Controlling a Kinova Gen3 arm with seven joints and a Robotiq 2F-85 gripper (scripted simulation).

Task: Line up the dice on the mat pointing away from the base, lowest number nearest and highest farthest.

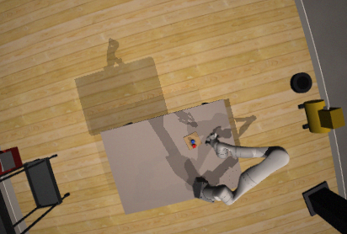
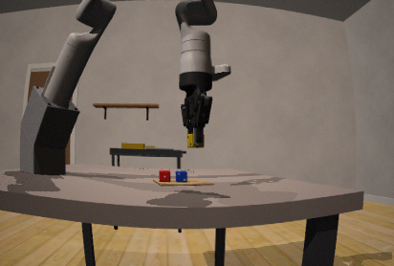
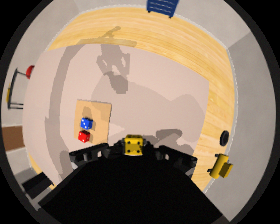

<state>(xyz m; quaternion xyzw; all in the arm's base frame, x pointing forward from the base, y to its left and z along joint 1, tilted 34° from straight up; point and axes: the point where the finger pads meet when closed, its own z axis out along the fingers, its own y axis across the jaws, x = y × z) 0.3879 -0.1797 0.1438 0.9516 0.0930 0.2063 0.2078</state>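
Now: the blue die 10 mm ahead of my hand, 160 mm to the left of it and 100 mm below it. Also, from my hand: yellow die: 10 mm below; then red die: 40 mm behind, 160 mm to the left, 100 mm below; then tan mat: 10 mm ahead, 150 mm to the left, 120 mm below.
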